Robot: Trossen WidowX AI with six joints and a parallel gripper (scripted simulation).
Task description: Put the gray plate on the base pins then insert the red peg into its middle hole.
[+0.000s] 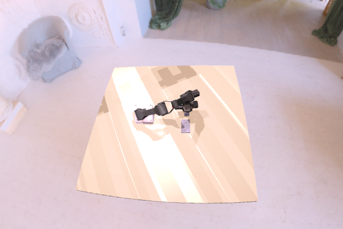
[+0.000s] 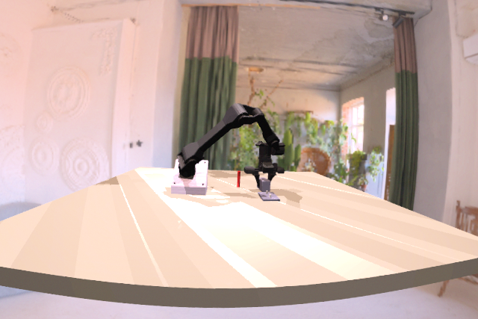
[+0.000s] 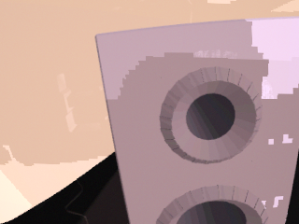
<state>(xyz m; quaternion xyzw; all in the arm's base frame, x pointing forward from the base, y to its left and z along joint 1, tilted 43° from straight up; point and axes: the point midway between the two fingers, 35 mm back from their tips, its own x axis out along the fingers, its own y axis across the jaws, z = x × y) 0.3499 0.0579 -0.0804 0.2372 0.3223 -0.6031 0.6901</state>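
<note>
Now: the base 140 mm to the right of my gripper tip. The rest, counted from my gripper tip: gray plate 30 mm above; then red peg 120 mm behind, 40 mm to the left, 30 mm above.
</note>
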